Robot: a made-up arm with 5 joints.
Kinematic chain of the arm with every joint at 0, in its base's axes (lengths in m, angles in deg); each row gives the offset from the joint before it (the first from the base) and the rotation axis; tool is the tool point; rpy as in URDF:
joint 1: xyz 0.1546 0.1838 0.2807 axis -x
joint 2: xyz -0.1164 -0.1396 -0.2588 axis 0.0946 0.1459 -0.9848
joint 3: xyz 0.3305 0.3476 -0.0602 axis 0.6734 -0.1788 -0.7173
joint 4: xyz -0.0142 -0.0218 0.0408 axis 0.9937 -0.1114 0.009
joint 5: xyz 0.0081 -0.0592 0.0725 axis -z
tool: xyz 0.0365 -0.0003 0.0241 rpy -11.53 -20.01 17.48
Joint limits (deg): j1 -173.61..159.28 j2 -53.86..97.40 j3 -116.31..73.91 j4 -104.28..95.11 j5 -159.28..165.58
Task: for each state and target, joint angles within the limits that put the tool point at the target. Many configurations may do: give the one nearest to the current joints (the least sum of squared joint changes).
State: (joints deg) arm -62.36 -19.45 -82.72 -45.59 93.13
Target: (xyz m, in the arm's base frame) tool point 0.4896 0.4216 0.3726
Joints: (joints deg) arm -62.65 15.15 -63.96 -31.20 96.65
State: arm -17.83 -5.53 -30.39 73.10 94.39
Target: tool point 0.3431 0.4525 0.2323
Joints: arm -41.72 -14.61 -29.35 42.21 101.40
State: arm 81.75 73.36 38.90 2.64 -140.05
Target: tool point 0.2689 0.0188 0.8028
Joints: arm 104.87 97.40 7.28 15.39 -124.54
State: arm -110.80 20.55 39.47 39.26 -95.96
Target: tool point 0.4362 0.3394 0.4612
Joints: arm -153.27 26.40 2.71 34.60 -83.70
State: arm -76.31 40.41 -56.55 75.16 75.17
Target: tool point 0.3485 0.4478 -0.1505
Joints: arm -77.85 67.47 -10.78 56.26 91.17
